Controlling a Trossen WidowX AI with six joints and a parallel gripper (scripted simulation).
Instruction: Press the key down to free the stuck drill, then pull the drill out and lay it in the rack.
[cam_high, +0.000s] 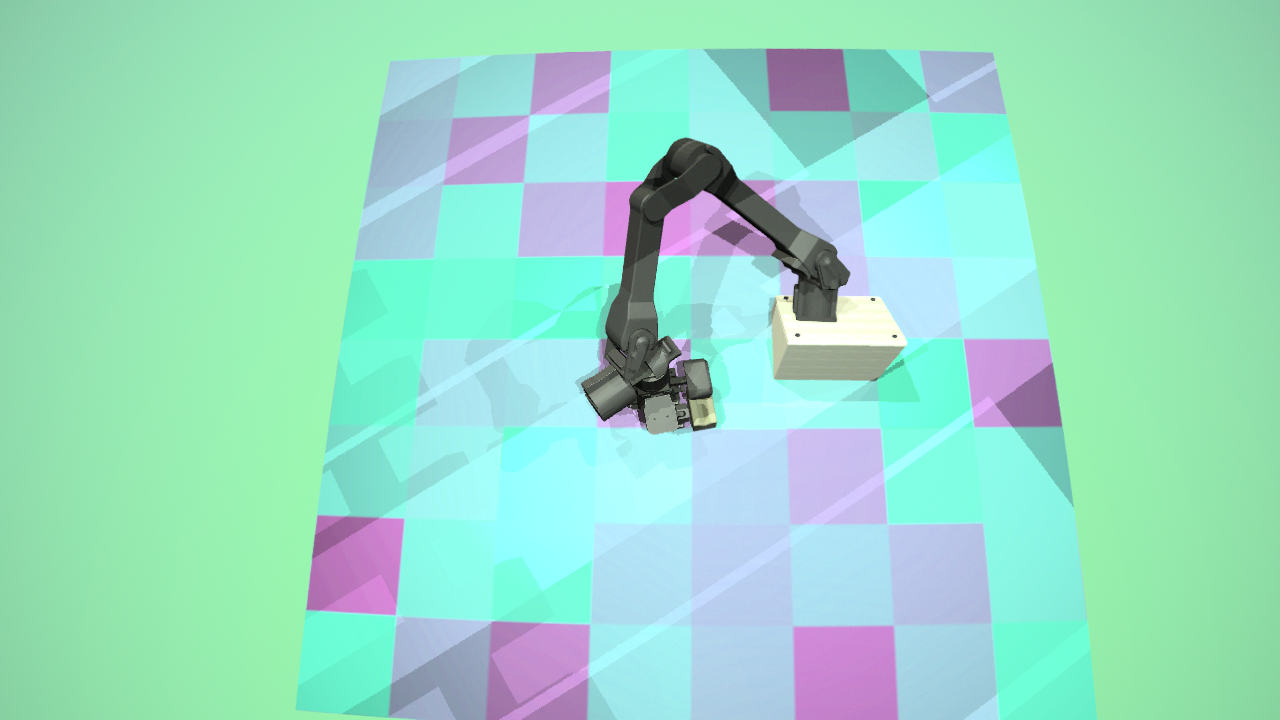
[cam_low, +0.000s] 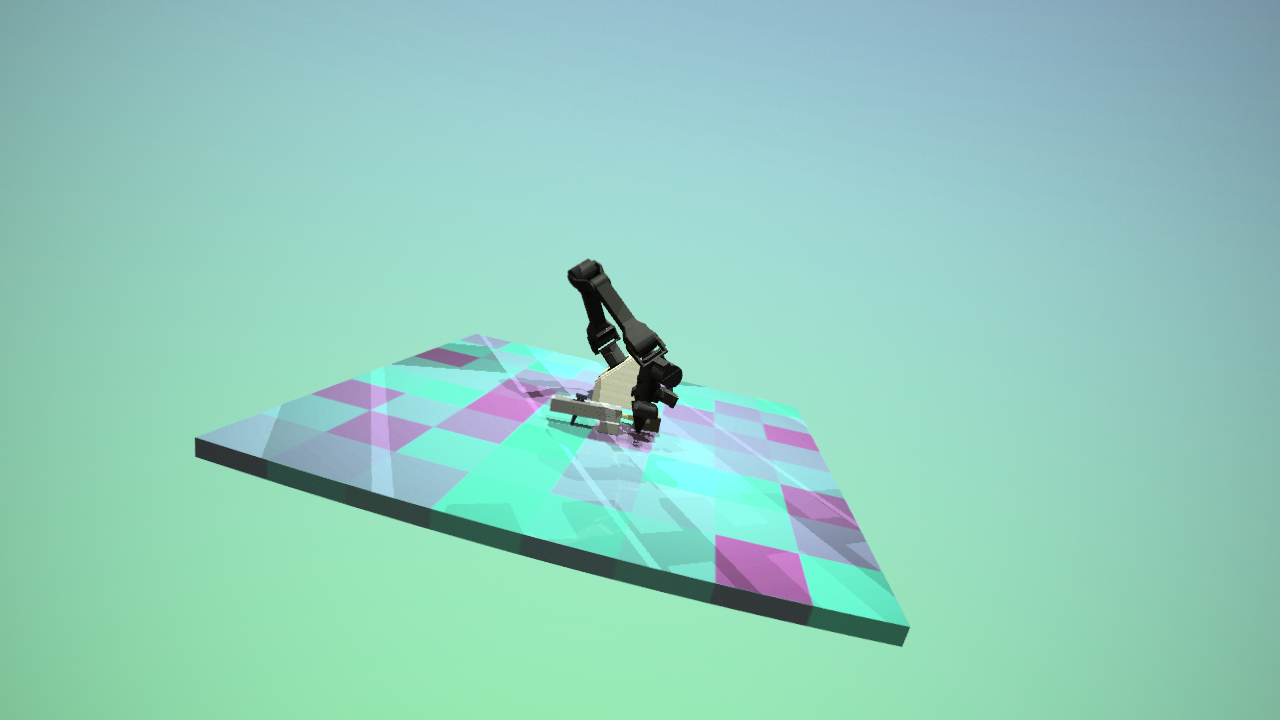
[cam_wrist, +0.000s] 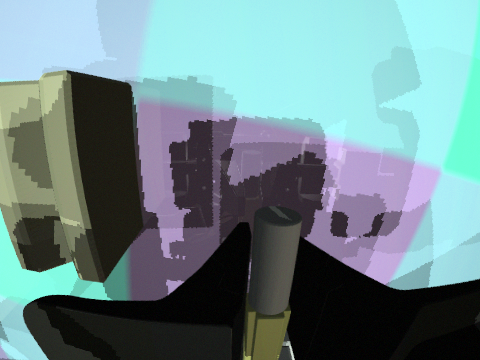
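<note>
Now: gripper tip 40 mm to the left of the drill, 40 mm below it and 10 mm short of it. Round my gripper tip: grey fixture: 130 mm to the right, 30 mm ahead, 30 mm above; olive rack: 80 mm behind, 10 mm to the left, 10 mm above.
</note>
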